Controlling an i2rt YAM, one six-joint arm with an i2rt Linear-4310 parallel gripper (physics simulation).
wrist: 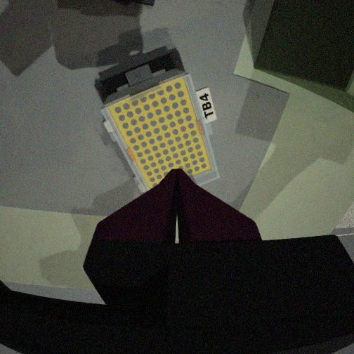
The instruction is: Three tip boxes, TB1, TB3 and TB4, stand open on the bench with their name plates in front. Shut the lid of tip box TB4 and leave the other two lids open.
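Tip box TB4 (163, 131) stands in the middle of the wrist view, a pale clear-walled box with a yellow perforated tray. Its dark lid (141, 70) is at the far end and stands open, seen nearly edge-on. The name plate TB4 (205, 105) is beside the box on the right. My gripper (176, 177) is shut and empty; its dark red tips overlap the near end of the box in the view, and how high they are above it cannot be told. TB1 and TB3 cannot be made out in this view.
A large dark green block-like object (307, 42) is at the upper right. Dark shapes or shadows lie at the upper left, behind the lid. Pale greenish patches cross the grey bench (50, 150) at the right and lower left.
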